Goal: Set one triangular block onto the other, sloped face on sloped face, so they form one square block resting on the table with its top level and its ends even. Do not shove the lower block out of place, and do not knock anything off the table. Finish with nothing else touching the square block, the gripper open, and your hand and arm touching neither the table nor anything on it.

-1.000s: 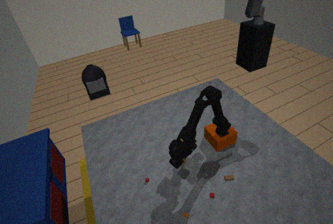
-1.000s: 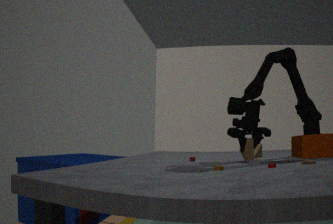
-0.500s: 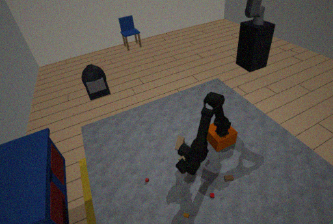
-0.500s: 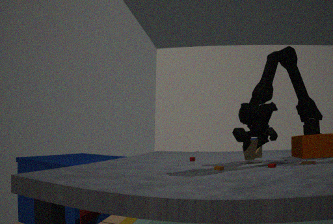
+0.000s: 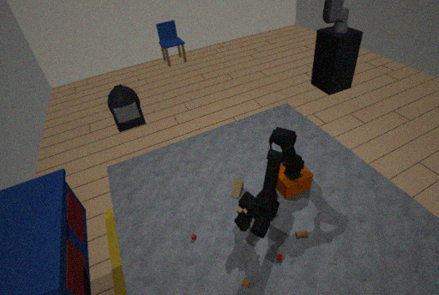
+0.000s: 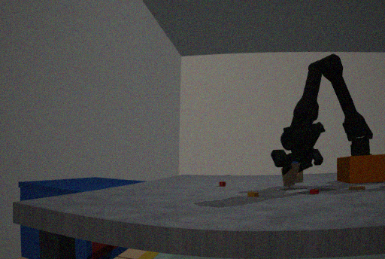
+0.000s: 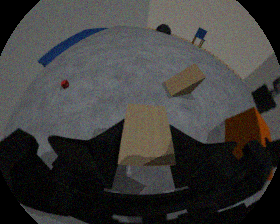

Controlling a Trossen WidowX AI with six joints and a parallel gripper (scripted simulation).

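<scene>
Now: the tan triangular block 10 mm above my gripper tip. From my gripper tip the other things lie so: yellow piece (120 mm ahead, 270 mm to the left, 40 mm below).
</scene>
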